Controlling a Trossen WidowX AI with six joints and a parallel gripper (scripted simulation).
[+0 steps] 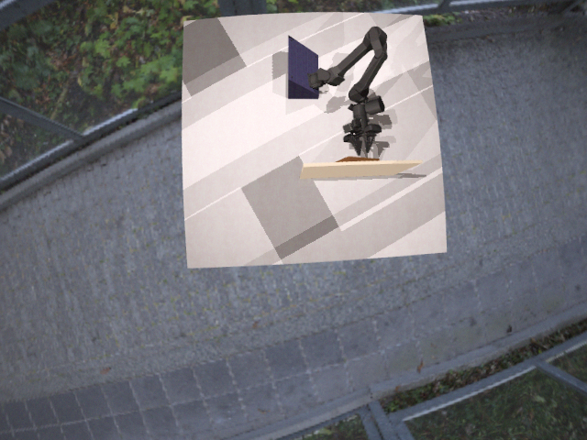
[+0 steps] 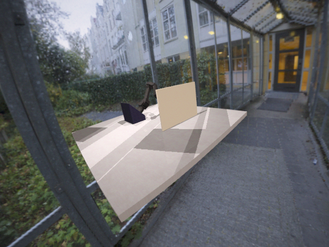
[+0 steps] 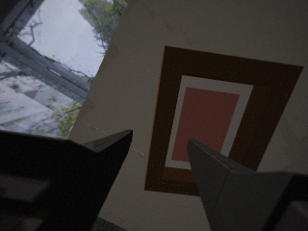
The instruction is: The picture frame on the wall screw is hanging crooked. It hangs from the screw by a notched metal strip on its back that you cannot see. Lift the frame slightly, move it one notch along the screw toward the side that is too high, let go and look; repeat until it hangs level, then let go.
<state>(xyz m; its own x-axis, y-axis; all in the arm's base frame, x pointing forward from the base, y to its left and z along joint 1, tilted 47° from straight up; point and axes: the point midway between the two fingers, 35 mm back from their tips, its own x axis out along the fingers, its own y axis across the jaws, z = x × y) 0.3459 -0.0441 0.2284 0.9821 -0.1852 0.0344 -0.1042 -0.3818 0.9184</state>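
The picture frame is 40 mm ahead of my gripper tip, 30 mm to the right of it and 50 mm below it. The rest, counted from my gripper tip: beige wall panel (50 mm ahead, 30 mm to the right, 60 mm below).
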